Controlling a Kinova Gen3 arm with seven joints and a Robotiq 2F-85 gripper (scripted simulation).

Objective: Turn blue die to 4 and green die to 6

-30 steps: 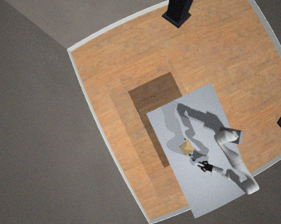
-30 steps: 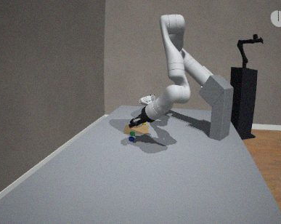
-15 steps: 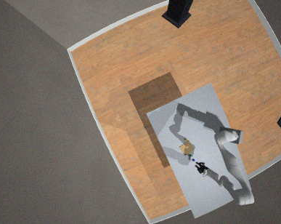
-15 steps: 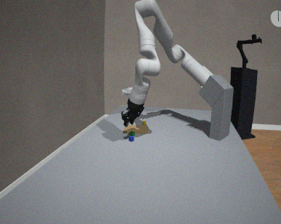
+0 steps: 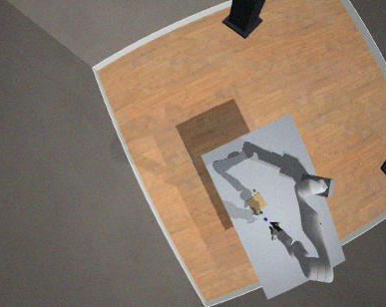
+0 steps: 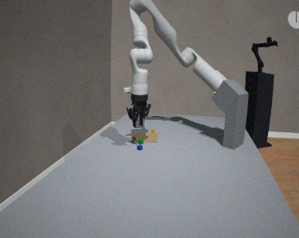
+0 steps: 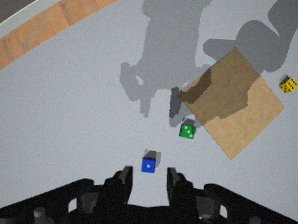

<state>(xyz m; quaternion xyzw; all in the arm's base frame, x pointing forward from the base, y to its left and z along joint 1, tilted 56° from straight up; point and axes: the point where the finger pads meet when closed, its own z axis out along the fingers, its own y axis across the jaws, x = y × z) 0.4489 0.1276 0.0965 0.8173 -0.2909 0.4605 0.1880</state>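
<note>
The blue die lies 10 mm to the left of my hand and 120 mm below it. Round my hand: green die: 20 mm behind, 70 mm to the right, 120 mm below; then tan mat: 60 mm behind, 160 mm to the right, 130 mm below; then yellow die: 120 mm behind, 250 mm to the right, 120 mm below.
</note>
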